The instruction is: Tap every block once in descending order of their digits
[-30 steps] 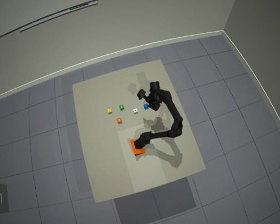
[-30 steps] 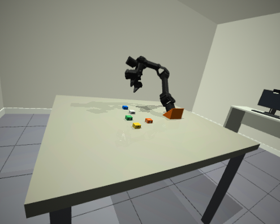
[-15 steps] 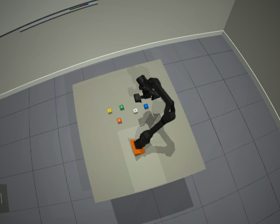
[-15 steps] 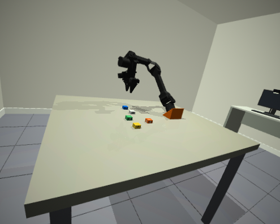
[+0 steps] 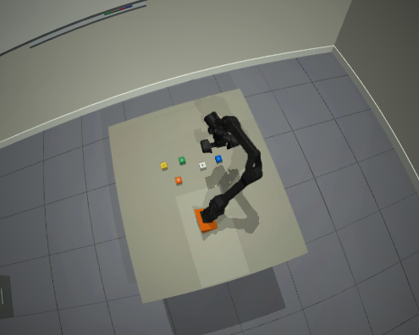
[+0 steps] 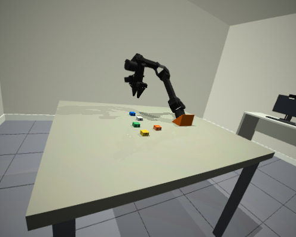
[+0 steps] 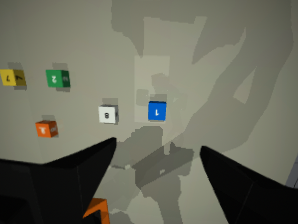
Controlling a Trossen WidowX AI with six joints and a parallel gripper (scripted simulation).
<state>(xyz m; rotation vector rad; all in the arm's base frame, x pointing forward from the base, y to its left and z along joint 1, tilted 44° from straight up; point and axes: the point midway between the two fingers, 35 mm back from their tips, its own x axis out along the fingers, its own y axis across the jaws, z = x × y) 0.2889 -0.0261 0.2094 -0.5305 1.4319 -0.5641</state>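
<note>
My gripper tip is now 50 mm past the orange block, 250 mm to the right of it and 110 mm above it. The rest, counted from my gripper tip: green block (60 mm ahead, 200 mm to the left, 110 mm below); then blue block (10 mm ahead, 110 mm below); then white block (10 mm behind, 100 mm to the left, 110 mm below).
</note>
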